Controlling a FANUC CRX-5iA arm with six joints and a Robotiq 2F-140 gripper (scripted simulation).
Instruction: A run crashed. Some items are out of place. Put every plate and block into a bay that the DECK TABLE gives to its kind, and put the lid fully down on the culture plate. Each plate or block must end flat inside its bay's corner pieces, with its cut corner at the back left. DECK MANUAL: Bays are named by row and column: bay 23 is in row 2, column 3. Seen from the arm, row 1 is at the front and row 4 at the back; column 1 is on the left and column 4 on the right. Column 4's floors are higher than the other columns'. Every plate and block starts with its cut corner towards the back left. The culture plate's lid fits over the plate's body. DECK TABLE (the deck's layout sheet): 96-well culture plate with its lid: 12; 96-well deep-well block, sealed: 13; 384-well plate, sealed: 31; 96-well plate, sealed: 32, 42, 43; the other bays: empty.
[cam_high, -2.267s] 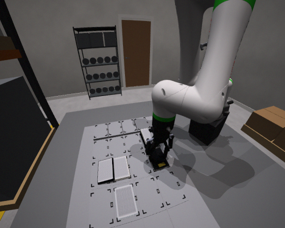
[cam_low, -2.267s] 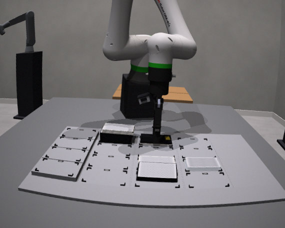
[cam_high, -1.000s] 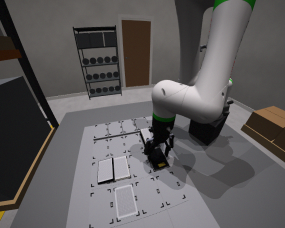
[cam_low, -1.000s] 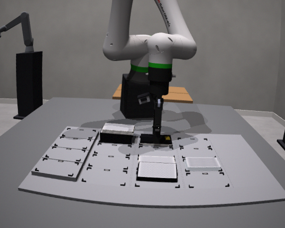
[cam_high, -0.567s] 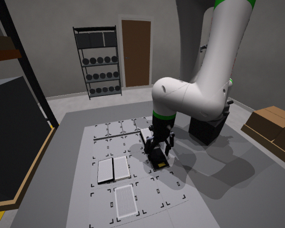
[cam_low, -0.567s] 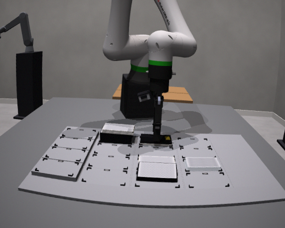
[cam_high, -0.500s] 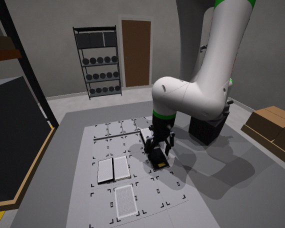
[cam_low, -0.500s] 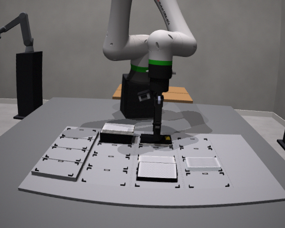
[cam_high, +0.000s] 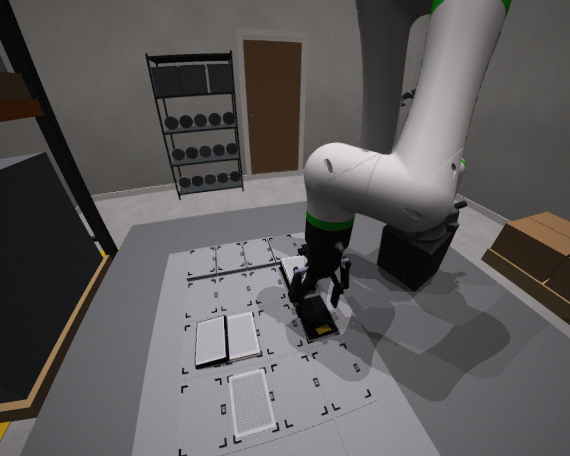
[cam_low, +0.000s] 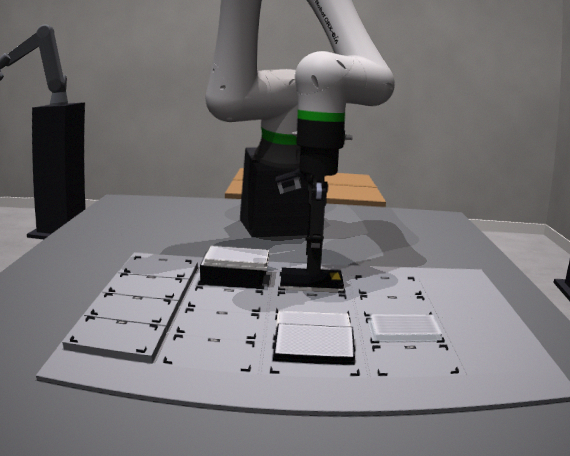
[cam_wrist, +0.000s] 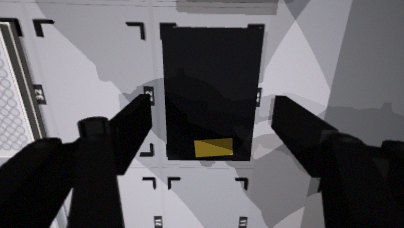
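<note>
My hand is 160 mm to the left of the deep-well block, 50 mm above it and 10 mm short of it. From my hand the other things lie so: 384-well plate: 200 mm ahead, 180 mm to the left, 60 mm below; then black-rimmed 96-well plate: 290 mm ahead, 50 mm below, 30 mm to the left.
</note>
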